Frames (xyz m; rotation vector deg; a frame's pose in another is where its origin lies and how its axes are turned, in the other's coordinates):
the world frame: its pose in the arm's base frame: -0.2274 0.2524 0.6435 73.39 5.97 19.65
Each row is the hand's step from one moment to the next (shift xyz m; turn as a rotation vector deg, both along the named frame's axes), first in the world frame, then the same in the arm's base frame.
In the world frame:
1: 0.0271 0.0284 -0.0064 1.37 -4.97 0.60
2: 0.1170 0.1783 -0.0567 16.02 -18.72 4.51
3: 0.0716 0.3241 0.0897 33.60 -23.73 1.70
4: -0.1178 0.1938 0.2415 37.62 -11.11 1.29
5: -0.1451 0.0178 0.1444 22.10 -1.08 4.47
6: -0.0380 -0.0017 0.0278 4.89 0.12 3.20
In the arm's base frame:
1: 0.0184 0.0211 0.0282 2.41 -1.34 -4.40
2: 0.0611 0.1315 0.1663 19.94 -3.77 -14.68
3: 0.0289 0.0183 0.3421 36.77 3.01 -18.27
4: -0.0846 -0.2113 0.2407 38.03 7.70 -5.94
5: -0.1022 -0.1732 0.0423 22.27 2.43 2.76
6: -0.0282 -0.0377 0.0021 5.45 -1.41 1.59

